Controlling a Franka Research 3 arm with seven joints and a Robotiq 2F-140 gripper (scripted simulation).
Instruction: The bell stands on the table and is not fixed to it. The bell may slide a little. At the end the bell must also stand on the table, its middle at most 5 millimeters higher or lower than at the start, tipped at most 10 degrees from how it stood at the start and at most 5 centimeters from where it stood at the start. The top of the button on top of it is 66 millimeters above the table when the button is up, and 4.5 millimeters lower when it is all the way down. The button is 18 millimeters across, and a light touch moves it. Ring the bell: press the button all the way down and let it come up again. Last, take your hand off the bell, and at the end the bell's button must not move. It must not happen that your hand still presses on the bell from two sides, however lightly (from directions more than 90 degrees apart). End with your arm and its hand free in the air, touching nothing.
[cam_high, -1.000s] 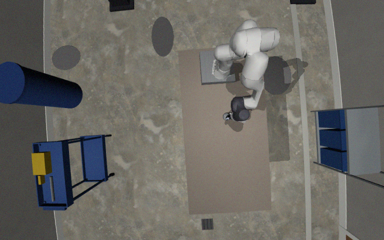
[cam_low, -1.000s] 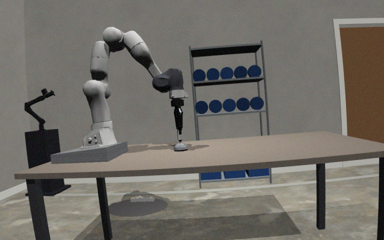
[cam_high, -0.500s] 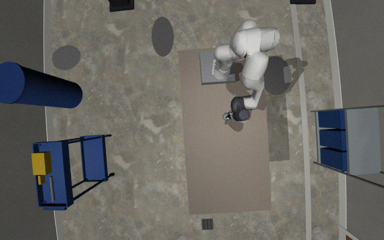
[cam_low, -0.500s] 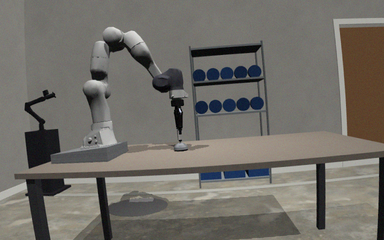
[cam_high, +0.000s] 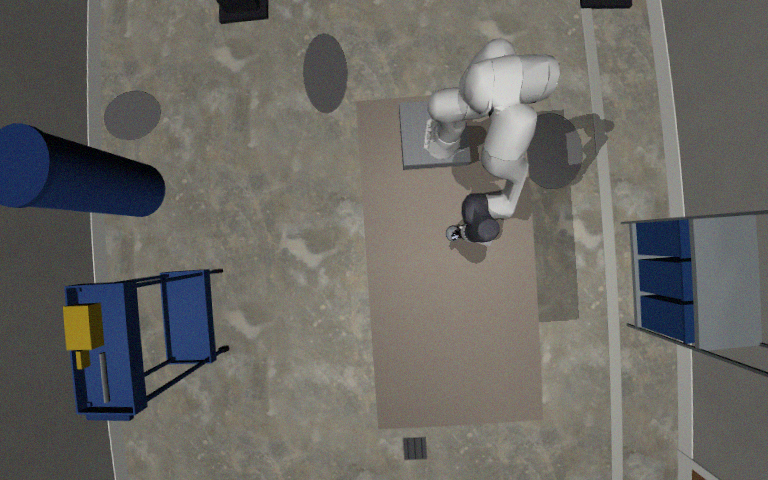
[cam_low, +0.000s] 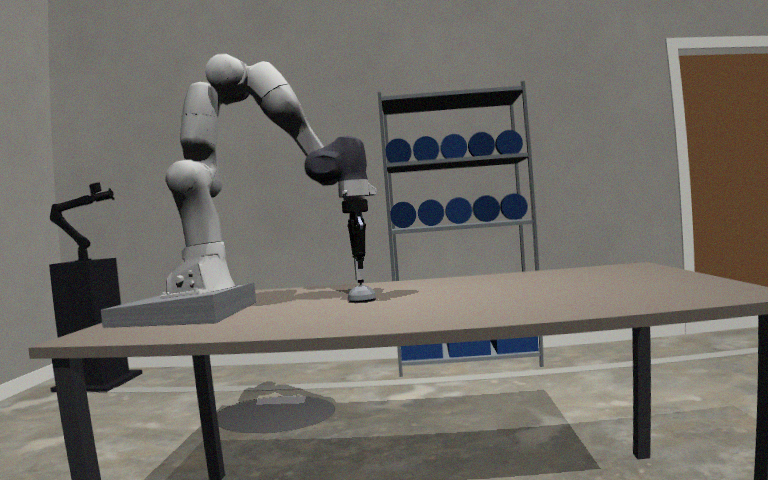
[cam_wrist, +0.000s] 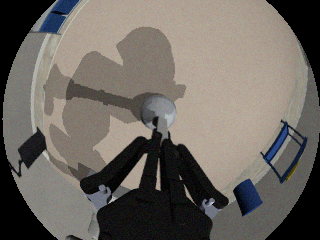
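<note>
Now: the bell button 10 mm to the left of my hand and 40 mm below it. Also, from my hand: bell 10 mm to the left, 60 mm below.
</note>
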